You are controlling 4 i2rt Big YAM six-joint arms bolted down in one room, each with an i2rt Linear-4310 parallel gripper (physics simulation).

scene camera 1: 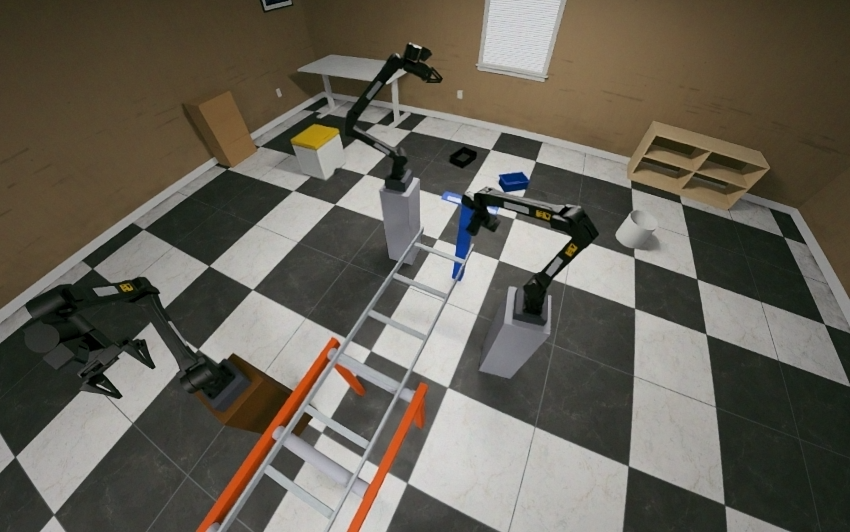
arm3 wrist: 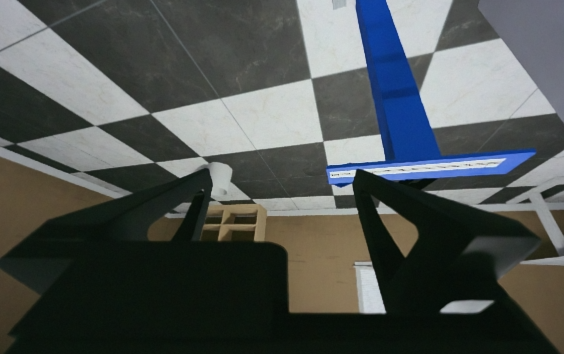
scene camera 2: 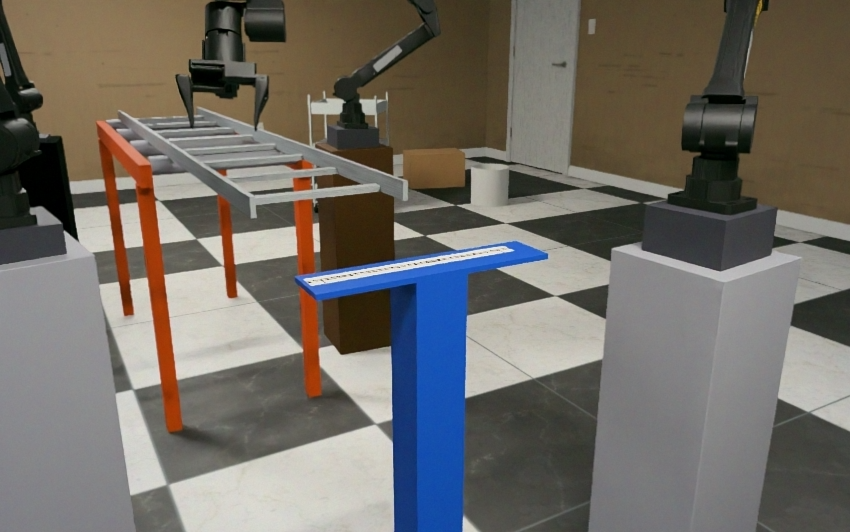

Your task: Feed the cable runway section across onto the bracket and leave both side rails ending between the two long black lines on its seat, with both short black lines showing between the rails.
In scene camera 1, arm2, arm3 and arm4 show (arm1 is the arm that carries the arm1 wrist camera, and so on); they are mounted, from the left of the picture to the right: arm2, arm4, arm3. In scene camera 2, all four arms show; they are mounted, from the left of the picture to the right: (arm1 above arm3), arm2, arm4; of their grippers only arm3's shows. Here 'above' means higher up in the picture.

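The grey cable runway section (scene camera 1: 398,325) (scene camera 2: 318,193) lies on the orange roller stand (scene camera 1: 391,457) (scene camera 2: 159,307); its free end stands out past the stand in the air, apart from the blue bracket (arm3 wrist: 410,120) (scene camera 1: 462,232) (scene camera 2: 438,376). The bracket's seat carries a white strip (arm3 wrist: 435,166) (scene camera 2: 407,265); its separate black lines are too small to tell. Arm3's gripper (arm3 wrist: 282,175) (scene camera 2: 224,126) is open and empty, in front of the runway in scene camera 2. Arm2's gripper (scene camera 1: 136,381) is open and empty. Arm4's gripper (scene camera 1: 436,77) is raised, fingers unclear. Arm1's gripper does not show.
Arm4's grey pedestal (scene camera 1: 401,219) (scene camera 2: 664,388) and arm3's grey pedestal (scene camera 1: 514,341) stand on either side near the bracket. Arm2's brown pedestal (scene camera 1: 253,401) (scene camera 2: 357,263) is beside the stand. A blue bin (scene camera 1: 514,181), a black tray (scene camera 1: 462,156) and a white bin (scene camera 1: 636,229) stand on the floor.
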